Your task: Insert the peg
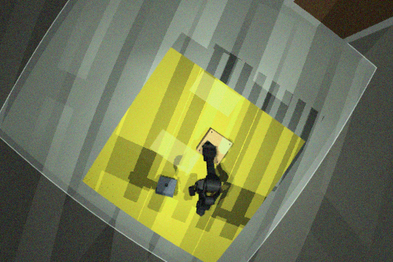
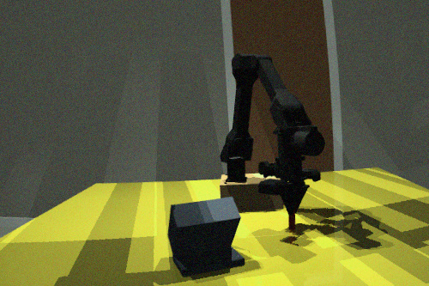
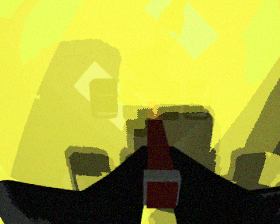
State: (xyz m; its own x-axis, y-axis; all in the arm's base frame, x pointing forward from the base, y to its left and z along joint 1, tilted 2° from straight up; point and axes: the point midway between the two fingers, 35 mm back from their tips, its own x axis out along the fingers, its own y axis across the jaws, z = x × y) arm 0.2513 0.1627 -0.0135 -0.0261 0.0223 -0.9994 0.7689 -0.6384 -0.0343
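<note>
Now: gripper tip 19 cm to the left of the grey sloped panel, 18 cm short of it and 3 cm below it. The rest, counted from my gripper tip: square-sided peg (2 cm above).
</note>
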